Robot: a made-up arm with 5 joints.
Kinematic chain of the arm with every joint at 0, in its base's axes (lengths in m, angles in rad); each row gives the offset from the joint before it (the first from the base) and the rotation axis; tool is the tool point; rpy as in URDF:
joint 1: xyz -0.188 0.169 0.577 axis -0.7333 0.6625 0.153
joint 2: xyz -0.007 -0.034 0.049 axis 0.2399 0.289 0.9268
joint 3: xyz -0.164 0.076 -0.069 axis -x
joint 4: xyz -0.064 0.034 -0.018 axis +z
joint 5: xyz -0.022 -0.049 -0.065 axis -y
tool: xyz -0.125 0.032 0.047 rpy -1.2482 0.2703 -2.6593
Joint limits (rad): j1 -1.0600..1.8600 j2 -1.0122..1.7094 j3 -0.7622..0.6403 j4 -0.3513..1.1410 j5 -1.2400..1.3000
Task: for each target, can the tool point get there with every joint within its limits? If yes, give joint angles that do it. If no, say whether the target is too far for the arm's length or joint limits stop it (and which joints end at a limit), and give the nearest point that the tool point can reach.
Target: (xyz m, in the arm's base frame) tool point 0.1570 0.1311 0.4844
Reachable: no: joint limits stop it (at a limit: joint 1, joint 2, joint 3, joint 4) | nearest point 0.0663 0.1083 0.7351 | short by 0.268 m
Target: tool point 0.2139 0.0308 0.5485
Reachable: no: joint limits stop it (at a limit: joint 1, joint 2, joint 3, joint 4) | nearest point 0.0621 0.0751 0.7343 | short by 0.244 m
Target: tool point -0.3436 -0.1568 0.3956
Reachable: yes | joints -0.3379 1.4979 -0.3675 0.6864 0.3626
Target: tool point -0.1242 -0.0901 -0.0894
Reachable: no: too far | nearest point -0.1930 -0.0093 0.1602 | short by 0.271 m
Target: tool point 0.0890 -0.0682 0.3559
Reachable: no: joint limits stop it (at a limit: joint 1, joint 2, joint 3) | nearest point -0.0775 -0.0107 0.3302 | short by 0.178 m
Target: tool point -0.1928 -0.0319 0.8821
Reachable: yes | joints 0.8445 1.4162 0.0591 0.1567 -0.7030
